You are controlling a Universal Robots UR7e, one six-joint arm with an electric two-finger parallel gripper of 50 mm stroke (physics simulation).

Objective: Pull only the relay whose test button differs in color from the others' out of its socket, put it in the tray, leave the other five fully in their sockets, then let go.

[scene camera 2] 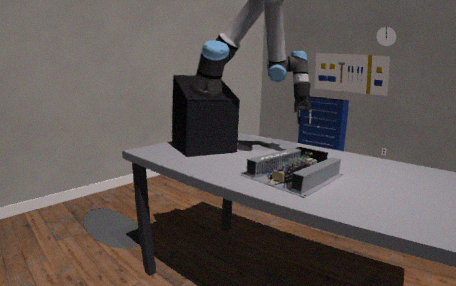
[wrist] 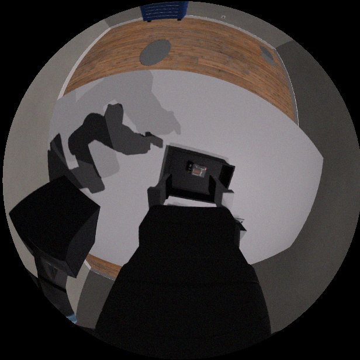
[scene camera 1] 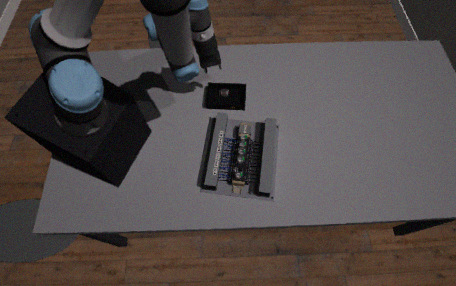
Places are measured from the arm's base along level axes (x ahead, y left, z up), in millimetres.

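Where they show: gripper, between the fingertips: (scene camera 2: 304,123) (scene camera 1: 213,69); arm's base, origin of its link: (scene camera 2: 205,89) (scene camera 1: 81,113).
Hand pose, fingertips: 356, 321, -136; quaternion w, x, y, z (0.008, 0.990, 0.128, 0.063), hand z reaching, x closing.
Note:
Things, the pixels of their top centre, and the offset from my fingertips, as dx, dy, dz. "pt": a spot on its surface instead.
- relay, centre of its top: (scene camera 1: 224,91) +38, -4, -134
- black tray, a spot on its surface: (scene camera 1: 213,103) pt -2, -54, -156
- grey board, a spot on its surface: (scene camera 2: 303,193) pt +253, -432, -154
A relay (scene camera 1: 225,93) (wrist: 198,171) with a clear case and a dark end lies inside the black tray (scene camera 1: 213,103) (wrist: 226,176); its test button's colour cannot be told. My gripper (scene camera 1: 213,69) (scene camera 2: 305,118) (wrist: 190,181) is open and stands above the table by the tray, with its fingers well apart and no relay between them. Several relays (scene camera 1: 241,159) with green spots stand in a row of sockets on the grey board (scene camera 1: 255,195) (scene camera 2: 303,193). A dark gap shows near the front of the row in scene camera 1. Seating depth is too small to judge.
Two raised grey ducts (scene camera 1: 216,150) (scene camera 1: 269,157) flank the relay row, with blue and black wires between. The board is in front of the tray. The black robot pedestal (scene camera 1: 117,150) (scene camera 2: 210,125) (wrist: 55,215) stands at the left. A blue cabinet (scene camera 2: 325,125) is behind the table.

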